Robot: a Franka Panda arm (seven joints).
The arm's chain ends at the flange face. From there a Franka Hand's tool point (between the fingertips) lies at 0.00 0.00 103.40 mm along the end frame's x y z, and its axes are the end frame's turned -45 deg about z.
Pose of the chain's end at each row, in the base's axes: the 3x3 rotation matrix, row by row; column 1 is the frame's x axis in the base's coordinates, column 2 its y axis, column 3 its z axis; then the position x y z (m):
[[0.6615, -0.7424, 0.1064], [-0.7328, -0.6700, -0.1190], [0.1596, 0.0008, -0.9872]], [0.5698, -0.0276, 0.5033]
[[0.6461, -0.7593, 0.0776], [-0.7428, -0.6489, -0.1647], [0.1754, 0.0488, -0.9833]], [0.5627, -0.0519, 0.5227]
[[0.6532, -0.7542, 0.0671], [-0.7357, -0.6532, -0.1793], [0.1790, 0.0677, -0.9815]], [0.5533, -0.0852, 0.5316]
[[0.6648, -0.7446, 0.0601], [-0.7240, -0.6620, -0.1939], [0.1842, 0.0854, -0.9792]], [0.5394, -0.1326, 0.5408]
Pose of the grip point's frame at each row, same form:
[[0.9927, -0.0572, 0.1064], [-0.0444, -0.9919, -0.1190], [0.1123, 0.1134, -0.9872]], [0.5808, -0.0399, 0.4012]
[[0.9938, -0.0800, 0.0776], [-0.0664, -0.9841, -0.1647], [0.0895, 0.1585, -0.9833]], [0.5707, -0.0689, 0.4210]
[[0.9952, -0.0714, 0.0671], [-0.0583, -0.9821, -0.1793], [0.0787, 0.1744, -0.9815]], [0.5602, -0.1037, 0.4301]
[[0.9966, -0.0564, 0.0601], [-0.0438, -0.9800, -0.1939], [0.0699, 0.1906, -0.9792]], [0.5456, -0.1526, 0.4396]

